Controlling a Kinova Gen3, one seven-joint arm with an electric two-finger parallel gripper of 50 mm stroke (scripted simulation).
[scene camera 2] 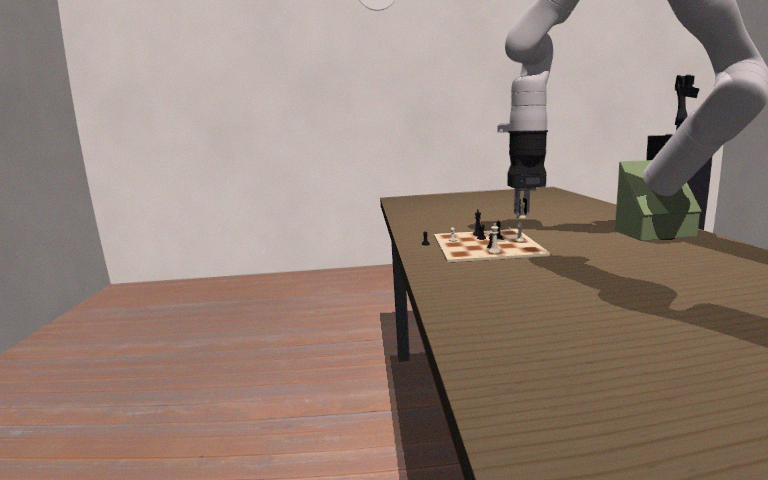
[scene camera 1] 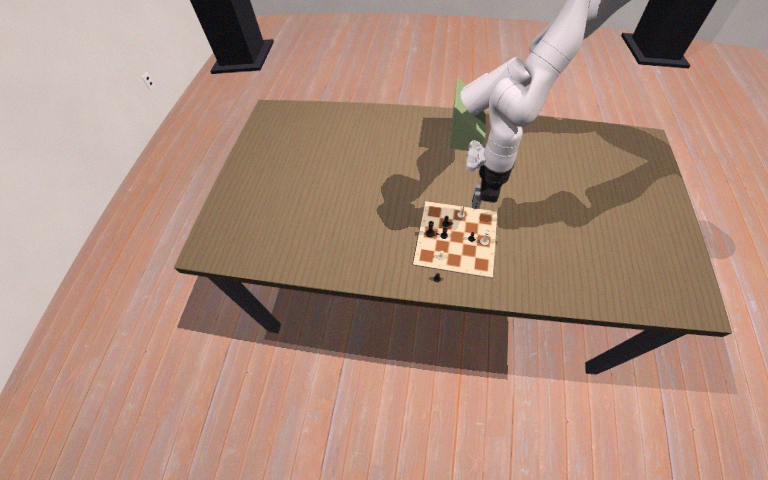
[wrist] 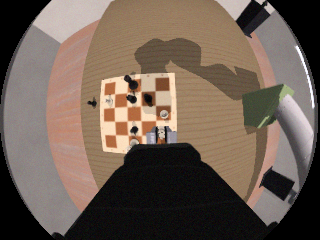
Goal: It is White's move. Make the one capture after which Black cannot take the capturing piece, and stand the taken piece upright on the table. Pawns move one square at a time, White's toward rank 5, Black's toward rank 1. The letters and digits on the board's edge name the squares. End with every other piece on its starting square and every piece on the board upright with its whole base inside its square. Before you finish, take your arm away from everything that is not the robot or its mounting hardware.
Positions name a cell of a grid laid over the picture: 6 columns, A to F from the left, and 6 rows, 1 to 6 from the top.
Scene:
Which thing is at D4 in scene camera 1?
A chessboard.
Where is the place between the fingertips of the gripper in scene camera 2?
At E3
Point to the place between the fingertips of the gripper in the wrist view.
At D4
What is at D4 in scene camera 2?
A chessboard.

